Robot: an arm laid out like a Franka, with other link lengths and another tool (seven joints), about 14 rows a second.
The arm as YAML. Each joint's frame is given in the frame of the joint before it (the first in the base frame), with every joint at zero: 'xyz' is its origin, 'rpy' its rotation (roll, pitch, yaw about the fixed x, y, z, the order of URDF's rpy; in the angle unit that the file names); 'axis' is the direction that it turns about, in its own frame. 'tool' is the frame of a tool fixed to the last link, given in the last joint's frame.
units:
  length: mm
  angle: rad
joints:
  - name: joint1
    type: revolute
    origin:
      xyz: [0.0, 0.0, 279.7]
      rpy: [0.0, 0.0, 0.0]
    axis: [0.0, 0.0, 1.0]
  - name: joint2
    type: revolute
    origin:
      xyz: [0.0, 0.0, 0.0]
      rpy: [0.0, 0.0, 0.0]
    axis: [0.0, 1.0, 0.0]
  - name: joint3
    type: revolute
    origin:
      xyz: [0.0, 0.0, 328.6]
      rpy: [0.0, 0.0, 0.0]
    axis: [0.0, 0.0, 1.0]
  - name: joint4
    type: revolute
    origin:
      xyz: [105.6, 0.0, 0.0]
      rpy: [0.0, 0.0, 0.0]
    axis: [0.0, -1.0, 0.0]
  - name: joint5
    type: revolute
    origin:
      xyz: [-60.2, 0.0, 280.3]
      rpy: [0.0, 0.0, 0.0]
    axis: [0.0, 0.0, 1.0]
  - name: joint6
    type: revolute
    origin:
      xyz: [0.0, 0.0, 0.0]
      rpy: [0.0, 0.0, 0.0]
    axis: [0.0, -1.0, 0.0]
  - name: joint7
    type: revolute
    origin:
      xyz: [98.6, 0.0, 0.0]
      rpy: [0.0, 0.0, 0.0]
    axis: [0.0, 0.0, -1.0]
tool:
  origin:
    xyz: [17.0, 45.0, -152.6]
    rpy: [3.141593, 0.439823, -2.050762]
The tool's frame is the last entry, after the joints.
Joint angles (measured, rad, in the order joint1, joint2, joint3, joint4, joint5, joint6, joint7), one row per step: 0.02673, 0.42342, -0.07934, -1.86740, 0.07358, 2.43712, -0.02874; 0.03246, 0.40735, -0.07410, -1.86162, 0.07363, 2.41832, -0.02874; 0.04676, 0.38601, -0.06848, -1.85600, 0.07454, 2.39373, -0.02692; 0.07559, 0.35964, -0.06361, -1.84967, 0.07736, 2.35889, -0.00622; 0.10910, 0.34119, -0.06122, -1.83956, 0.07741, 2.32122, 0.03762; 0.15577, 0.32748, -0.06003, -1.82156, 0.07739, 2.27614, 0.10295; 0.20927, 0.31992, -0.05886, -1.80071, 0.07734, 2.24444, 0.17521; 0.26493, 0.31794, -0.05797, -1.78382, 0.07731, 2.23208, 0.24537; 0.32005, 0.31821, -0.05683, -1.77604, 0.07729, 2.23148, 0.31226; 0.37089, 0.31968, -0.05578, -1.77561, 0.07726, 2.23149, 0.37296; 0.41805, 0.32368, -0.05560, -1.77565, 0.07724, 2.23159, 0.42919
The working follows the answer.
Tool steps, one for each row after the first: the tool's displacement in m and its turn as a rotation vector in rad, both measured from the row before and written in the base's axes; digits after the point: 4 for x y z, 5 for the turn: -0.0010, 0.0068, 0.0097, 0.00405, -0.00305, 0.01114; -0.0023, 0.0124, 0.0121, 0.00564, -0.00234, 0.01800; -0.0040, 0.0206, 0.0143, 0.01039, 0.00279, 0.01261; -0.0035, 0.0214, 0.0105, 0.00969, 0.01096, -0.00584; -0.0039, 0.0283, 0.0099, 0.01072, 0.01666, -0.01453; -0.0034, 0.0321, 0.0091, 0.01036, 0.00758, -0.01511; -0.0038, 0.0331, 0.0068, 0.01034, -0.00169, -0.01209; -0.0061, 0.0325, 0.0033, 0.01006, -0.00167, -0.00983; -0.0086, 0.0293, -0.0005, 0.00717, 0.00600, -0.00820; -0.0091, 0.0263, -0.0024, 0.00487, 0.00851, -0.00832
Tool pose at each row, in the base's axes (x y z in m, rotation vector in rad; rounded; the steps above come from the unrounded poses): 0.6207, 0.0174, 0.2638, -1.31388, 2.26418, 0.20262; 0.6197, 0.0243, 0.2735, -1.32413, 2.25323, 0.20886; 0.6174, 0.0367, 0.2856, -1.34149, 2.23791, 0.21974; 0.6135, 0.0573, 0.2999, -1.35099, 2.22819, 0.23754; 0.6100, 0.0787, 0.3104, -1.34100, 2.23688, 0.25392; 0.6061, 0.1070, 0.3203, -1.32121, 2.25504, 0.27248; 0.6026, 0.1391, 0.3294, -1.29942, 2.26598, 0.28392; 0.5988, 0.1723, 0.3361, -1.27984, 2.26728, 0.28979; 0.5927, 0.2048, 0.3394, -1.26306, 2.26729, 0.29612; 0.5841, 0.2341, 0.3389, -1.25056, 2.27395, 0.30519; 0.5751, 0.2604, 0.3365, -1.23931, 2.28370, 0.31342

